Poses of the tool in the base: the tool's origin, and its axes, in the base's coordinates. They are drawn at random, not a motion.
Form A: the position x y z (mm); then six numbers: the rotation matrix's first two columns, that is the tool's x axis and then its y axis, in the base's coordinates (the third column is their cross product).
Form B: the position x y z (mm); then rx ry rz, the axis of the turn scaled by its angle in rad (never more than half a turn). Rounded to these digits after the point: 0 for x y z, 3 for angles.
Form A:
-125 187 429 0.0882 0.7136 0.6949 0.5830 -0.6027 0.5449
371 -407 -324 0.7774 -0.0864 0.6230 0.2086 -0.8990 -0.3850
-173 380 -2 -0.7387 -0.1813 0.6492 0.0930 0.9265 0.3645
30 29 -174 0.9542 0.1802 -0.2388 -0.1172 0.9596 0.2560
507 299 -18 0.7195 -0.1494 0.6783 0.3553 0.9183 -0.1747
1 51 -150 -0.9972 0.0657 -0.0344 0.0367 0.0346 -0.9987
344 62 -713 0.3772 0.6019 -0.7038 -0.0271 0.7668 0.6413
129 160 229 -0.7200 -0.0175 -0.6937 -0.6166 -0.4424 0.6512
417 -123 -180 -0.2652 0.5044 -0.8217 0.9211 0.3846 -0.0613
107 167 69 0.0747 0.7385 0.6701 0.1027 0.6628 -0.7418
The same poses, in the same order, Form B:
-125 187 429 2.219 1.332 1.544
371 -407 -324 -2.531 -0.092 -0.917
-173 380 -2 0.062 -2.352 -0.490
30 29 -174 0.242 0.264 0.152
507 299 -18 -0.304 -0.717 -0.284
1 51 -150 -0.111 -2.244 2.165
344 62 -713 0.596 1.124 0.434
129 160 229 -0.905 1.383 2.208
417 -123 -180 1.227 1.908 -0.718
107 167 69 -0.751 -1.441 0.551

